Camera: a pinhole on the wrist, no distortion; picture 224 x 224 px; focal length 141.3 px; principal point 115.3 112.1 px. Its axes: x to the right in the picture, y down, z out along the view. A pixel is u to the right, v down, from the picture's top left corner.
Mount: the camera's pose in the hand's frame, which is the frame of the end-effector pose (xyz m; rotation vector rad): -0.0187 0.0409 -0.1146 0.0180 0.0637 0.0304
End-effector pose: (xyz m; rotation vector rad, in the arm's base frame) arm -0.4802 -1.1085 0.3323 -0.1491 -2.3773 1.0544
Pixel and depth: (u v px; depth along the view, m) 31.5 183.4 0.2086
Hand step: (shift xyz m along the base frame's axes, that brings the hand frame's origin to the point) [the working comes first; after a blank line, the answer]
In the camera's frame: -0.1237 0.1053 0.2086

0.0446 -0.0125 -0.2126
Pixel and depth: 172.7 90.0 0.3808
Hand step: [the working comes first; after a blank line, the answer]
In the camera's frame: 0.1547 -0.0596 0.3808

-0.2655 -0.1321 -0.0581
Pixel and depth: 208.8 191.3 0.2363
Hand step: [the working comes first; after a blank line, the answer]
In the camera's frame: 0.1564 0.1324 0.2363

-0.2038 0.0903 -0.1249
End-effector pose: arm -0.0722 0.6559 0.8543 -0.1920 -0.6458 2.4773
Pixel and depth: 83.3 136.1 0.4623
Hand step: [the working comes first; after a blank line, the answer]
In the camera's frame: -0.1047 0.0785 0.4623

-0.0690 -0.2759 0.2567
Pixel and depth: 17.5 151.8 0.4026
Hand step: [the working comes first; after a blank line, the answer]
In the camera's frame: -0.2787 0.1131 0.4026

0.0770 -0.3780 0.1995
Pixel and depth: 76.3 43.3 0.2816
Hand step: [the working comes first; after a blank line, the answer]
In the camera's frame: -0.0777 -0.1371 0.2816

0.0666 -0.0352 0.1974
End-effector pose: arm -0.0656 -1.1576 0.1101 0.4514 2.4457 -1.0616
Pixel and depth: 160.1 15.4 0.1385
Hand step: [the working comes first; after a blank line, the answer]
In the camera's frame: 0.0439 -0.0948 0.1385

-0.0513 -0.0456 0.0029
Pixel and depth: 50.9 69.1 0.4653
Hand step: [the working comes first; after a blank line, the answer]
In the camera's frame: -0.2121 -0.1416 0.4653

0.2082 -0.3684 -0.0512
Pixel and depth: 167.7 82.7 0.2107
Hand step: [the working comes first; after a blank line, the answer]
In the camera's frame: 0.0781 -0.0438 0.2107

-0.0418 -0.0608 -0.0901
